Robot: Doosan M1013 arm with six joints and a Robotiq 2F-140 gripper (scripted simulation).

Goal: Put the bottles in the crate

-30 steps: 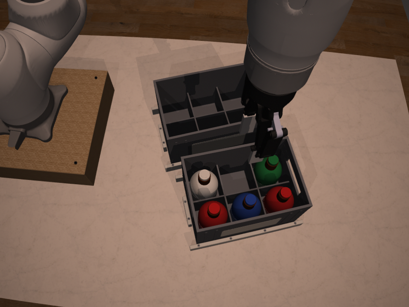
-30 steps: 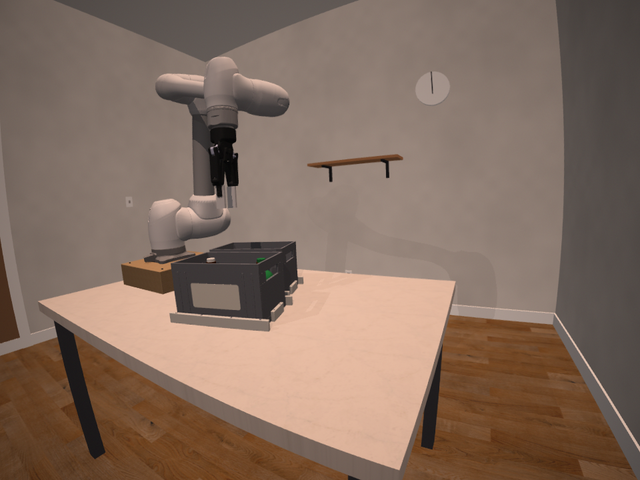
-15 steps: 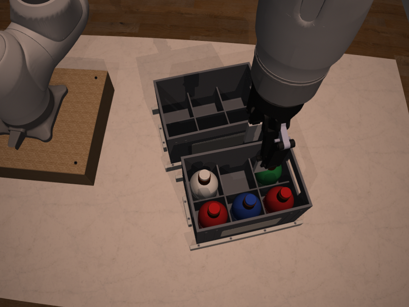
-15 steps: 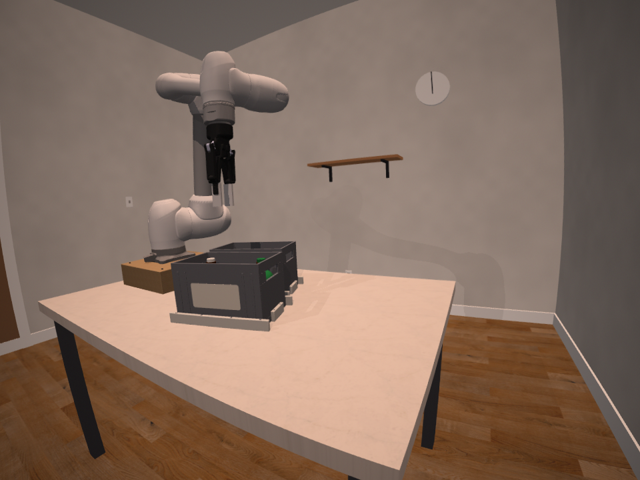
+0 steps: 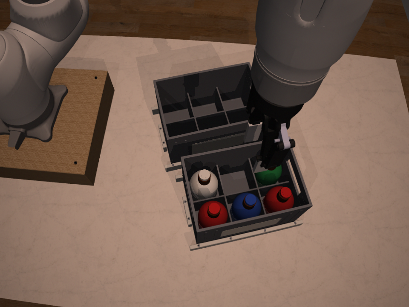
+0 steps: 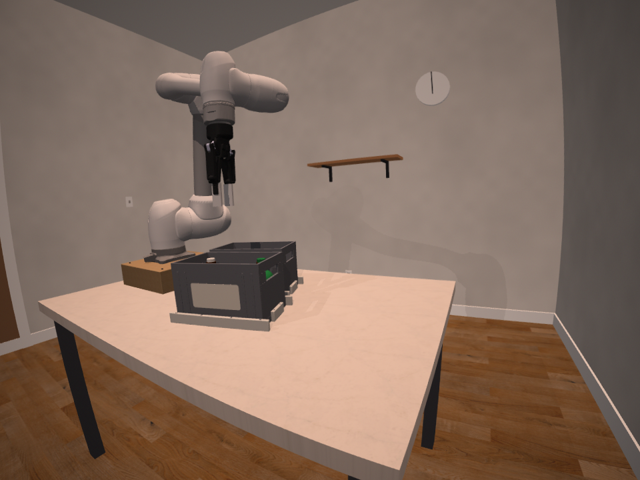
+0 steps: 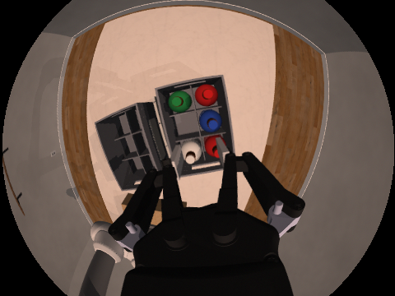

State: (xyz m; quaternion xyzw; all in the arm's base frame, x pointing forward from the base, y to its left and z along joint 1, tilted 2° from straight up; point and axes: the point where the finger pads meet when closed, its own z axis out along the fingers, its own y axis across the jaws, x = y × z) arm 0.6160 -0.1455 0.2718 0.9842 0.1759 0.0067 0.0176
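Right now the blue bottle is 270 mm below my hand, 40 mm to the right of it and 20 mm ahead of it. The rest, counted from my hand: green bottle (270 mm below, 70 mm to the left, 70 mm ahead); pick list (350 mm to the left, 350 mm below, 170 mm behind); white bottle (270 mm below, 100 mm behind, 10 mm to the left).
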